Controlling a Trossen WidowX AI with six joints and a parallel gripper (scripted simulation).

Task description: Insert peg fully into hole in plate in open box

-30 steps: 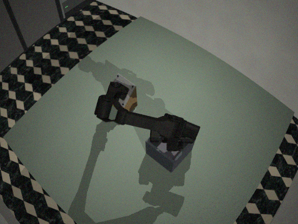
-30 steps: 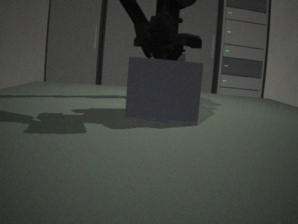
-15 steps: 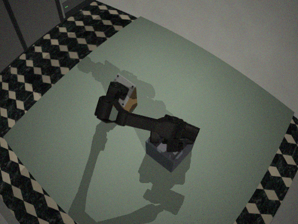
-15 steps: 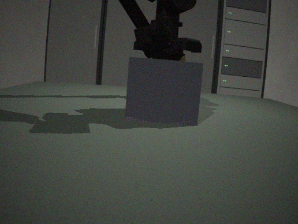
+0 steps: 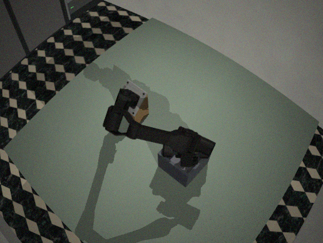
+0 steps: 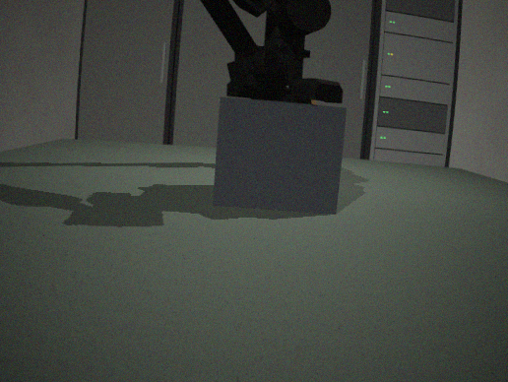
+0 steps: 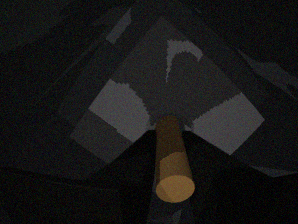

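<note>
My hand is 40 mm above the orange peg. Also, from my hand: holed plate (60 mm below).
</note>
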